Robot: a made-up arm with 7 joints. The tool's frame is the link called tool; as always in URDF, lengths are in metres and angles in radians. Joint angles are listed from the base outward.
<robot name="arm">
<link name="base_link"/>
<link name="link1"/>
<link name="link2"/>
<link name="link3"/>
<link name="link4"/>
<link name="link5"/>
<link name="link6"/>
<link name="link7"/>
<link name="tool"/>
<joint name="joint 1" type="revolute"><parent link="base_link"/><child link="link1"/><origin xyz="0.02 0.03 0.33"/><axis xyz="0 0 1"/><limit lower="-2.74" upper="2.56"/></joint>
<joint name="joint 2" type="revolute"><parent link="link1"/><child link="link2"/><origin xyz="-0.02 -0.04 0.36"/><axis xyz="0 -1 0"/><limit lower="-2.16" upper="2.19"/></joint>
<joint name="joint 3" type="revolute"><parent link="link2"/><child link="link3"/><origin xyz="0.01 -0.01 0.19"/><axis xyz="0 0 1"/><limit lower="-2.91" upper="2.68"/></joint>
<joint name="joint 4" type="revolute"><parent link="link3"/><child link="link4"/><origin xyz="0.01 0.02 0.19"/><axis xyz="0 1 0"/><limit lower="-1.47" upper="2.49"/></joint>
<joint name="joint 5" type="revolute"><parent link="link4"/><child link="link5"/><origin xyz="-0.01 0.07 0.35"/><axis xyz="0 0 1"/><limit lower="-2.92" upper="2.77"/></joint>
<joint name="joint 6" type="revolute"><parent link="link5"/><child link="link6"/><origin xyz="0 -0.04 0.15"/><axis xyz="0 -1 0"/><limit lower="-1.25" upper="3.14"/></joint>
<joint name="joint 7" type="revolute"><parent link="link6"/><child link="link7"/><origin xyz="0.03 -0.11 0.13"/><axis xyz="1 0 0"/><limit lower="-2.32" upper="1.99"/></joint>
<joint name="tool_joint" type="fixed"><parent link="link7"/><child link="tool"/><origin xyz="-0.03 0 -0.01" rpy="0.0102 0.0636 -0.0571"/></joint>
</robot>
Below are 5 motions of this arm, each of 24 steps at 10 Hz.
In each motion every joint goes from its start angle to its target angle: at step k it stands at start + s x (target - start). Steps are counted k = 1, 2, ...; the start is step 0. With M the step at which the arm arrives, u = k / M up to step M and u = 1 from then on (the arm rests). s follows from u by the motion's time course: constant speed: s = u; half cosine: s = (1 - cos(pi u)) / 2; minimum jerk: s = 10 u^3 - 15 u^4 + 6 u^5.
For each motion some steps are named. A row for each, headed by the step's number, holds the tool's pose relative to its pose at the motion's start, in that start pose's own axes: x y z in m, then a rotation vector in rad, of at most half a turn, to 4 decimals.
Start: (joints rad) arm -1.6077 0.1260 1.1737 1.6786 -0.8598 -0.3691 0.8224
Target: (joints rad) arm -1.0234 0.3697 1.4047 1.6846 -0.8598 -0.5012 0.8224
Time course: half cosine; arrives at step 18
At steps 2, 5, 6, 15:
2: -0.0121 0.0002 -0.0118 -0.0070 -0.0209 0.0039
5: -0.0672 -0.0019 -0.0735 -0.0400 -0.1242 0.0239
6: -0.0909 -0.0048 -0.1051 -0.0549 -0.1740 0.0339
15: -0.2124 -0.0899 -0.4456 -0.1633 -0.6510 0.1437

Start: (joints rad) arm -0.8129 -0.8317 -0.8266 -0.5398 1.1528 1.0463 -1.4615
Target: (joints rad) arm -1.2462 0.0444 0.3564 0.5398 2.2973 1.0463 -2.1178
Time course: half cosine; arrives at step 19
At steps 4, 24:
4: -0.0323 -0.0531 -0.0722 0.1294 0.0114 -0.0810
24: -0.0712 -0.0881 0.0612 1.0947 -0.5315 -0.4765

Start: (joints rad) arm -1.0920 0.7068 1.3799 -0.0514 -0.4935 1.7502 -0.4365
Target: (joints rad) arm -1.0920 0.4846 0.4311 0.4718 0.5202 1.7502 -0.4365
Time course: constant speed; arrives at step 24
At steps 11, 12, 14, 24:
11: -0.0177 0.0448 -0.2113 0.0020 0.2933 0.0747
12: -0.0235 0.0432 -0.2327 0.0010 0.3248 0.0719
14: -0.0375 0.0367 -0.2755 -0.0018 0.3888 0.0612
24: -0.1509 -0.0577 -0.4633 -0.0334 0.7005 -0.1032

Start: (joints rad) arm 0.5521 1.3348 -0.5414 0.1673 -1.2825 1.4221 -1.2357
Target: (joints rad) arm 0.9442 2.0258 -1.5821 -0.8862 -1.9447 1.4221 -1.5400
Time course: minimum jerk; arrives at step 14
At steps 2, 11, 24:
2: -0.0025 -0.0017 -0.0190 -0.0379 0.0408 -0.0079
11: -0.1637 0.0211 -0.2232 -1.9203 1.2009 0.1366
24: -0.1642 0.0453 -0.2099 -2.0859 1.2407 0.1543

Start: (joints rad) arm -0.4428 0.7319 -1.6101 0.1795 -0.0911 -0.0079 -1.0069
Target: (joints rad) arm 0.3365 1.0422 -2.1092 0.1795 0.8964 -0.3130 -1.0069
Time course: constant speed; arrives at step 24
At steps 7, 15, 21, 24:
7: 0.2344 0.0151 -0.0230 0.0430 -0.1280 0.3905
15: 0.4936 0.1204 -0.0284 0.0910 -0.2612 0.8299
21: 0.6614 0.2551 -0.0231 0.1305 -0.3536 1.1510
24: 0.7324 0.3374 -0.0191 0.1526 -0.3977 1.3079

